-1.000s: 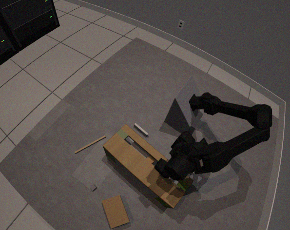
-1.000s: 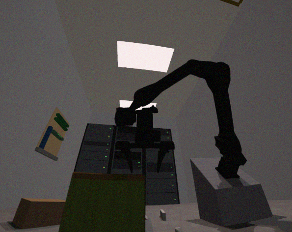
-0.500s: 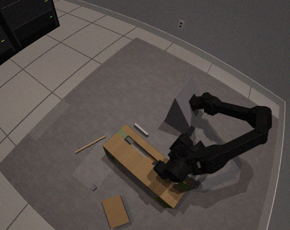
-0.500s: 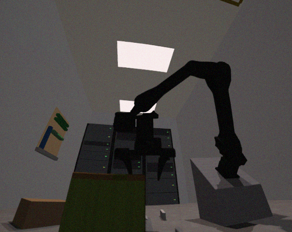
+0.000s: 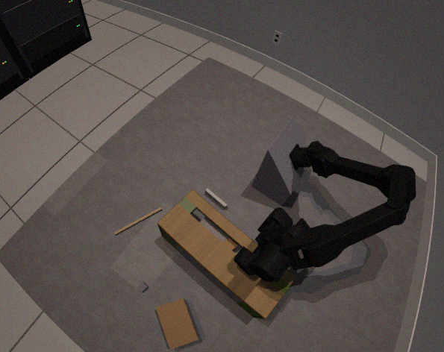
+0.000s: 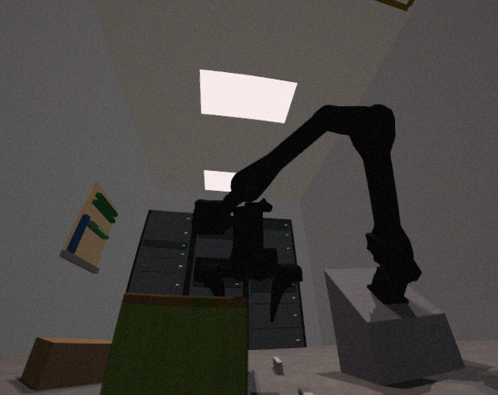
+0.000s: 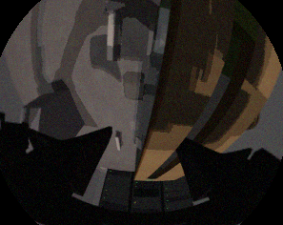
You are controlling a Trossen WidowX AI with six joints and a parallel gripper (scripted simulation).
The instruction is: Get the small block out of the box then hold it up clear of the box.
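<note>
The long wooden box lies 40 mm to the right of my gripper tip, 40 mm below it and 30 mm ahead of it. Round my gripper tip: grey cube (290 mm ahead, 170 mm to the right, 100 mm below); flat tan slab (300 mm ahead, 80 mm below, 20 mm to the right); block (40 mm to the right, 40 mm ahead, 20 mm below).
</note>
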